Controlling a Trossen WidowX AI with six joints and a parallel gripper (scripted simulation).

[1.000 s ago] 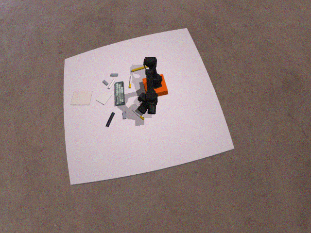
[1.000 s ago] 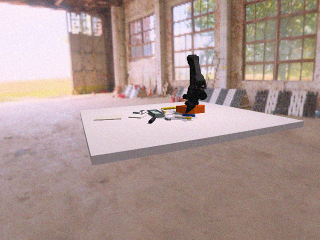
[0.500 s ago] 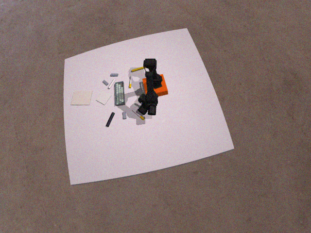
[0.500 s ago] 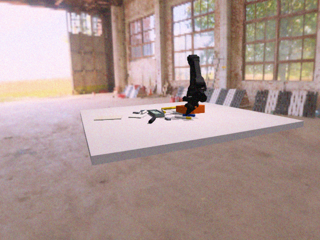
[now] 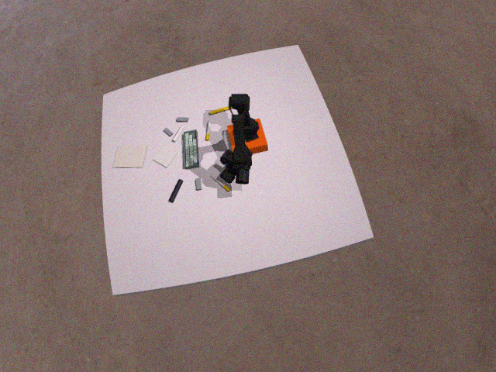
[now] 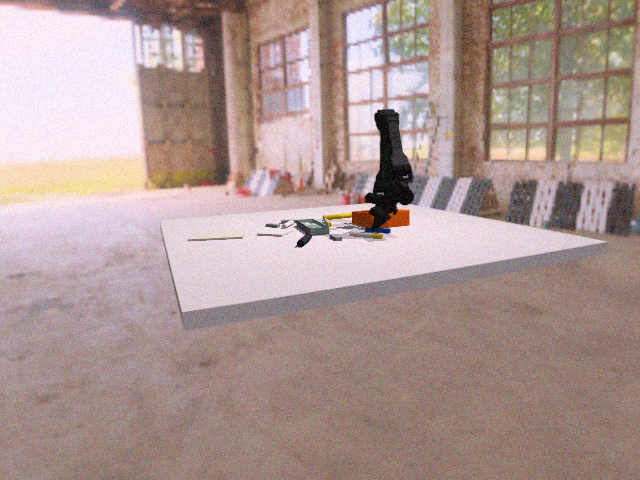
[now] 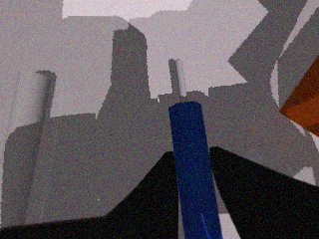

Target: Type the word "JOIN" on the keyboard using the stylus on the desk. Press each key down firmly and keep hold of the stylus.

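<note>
Now: gripper tip 18 cm short of the grey block and 2 cm to the right of it. From my gripper tip the other things lie so: yellow stick 35 cm to the right, 9 cm behind; black cylinder 29 cm ahead, 1 cm to the left; blue stylus 1 cm to the right, 1 cm ahead.
</note>
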